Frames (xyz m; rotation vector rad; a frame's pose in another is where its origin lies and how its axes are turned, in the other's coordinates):
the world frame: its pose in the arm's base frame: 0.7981 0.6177 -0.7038 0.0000 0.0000 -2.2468
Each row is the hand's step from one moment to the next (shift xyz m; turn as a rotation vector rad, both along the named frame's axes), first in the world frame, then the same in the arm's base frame.
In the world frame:
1: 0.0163 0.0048 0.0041 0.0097 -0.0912 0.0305
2: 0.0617 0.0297 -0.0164 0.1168 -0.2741 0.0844
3: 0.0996 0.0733 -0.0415 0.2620 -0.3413 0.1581
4: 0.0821 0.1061 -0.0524 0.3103 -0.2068 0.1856
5: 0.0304 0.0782 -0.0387 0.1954 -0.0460 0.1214
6: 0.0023 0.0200 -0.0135 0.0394 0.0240 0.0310
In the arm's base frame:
1: -0.0065 -0.0157 0.0041 -0.0772 0.0495 0.0305
2: -0.0154 -0.0667 -0.0164 -0.2869 0.0804 0.0844
3: -0.0051 -0.1236 -0.0415 -0.4302 0.0092 0.1581
4: 0.0314 -0.1304 -0.0524 -0.3555 -0.1127 0.1856
5: 0.0420 -0.0726 -0.0387 -0.1581 -0.1236 0.1214
6: 0.0142 -0.0143 -0.0135 -0.0059 -0.0458 0.0310

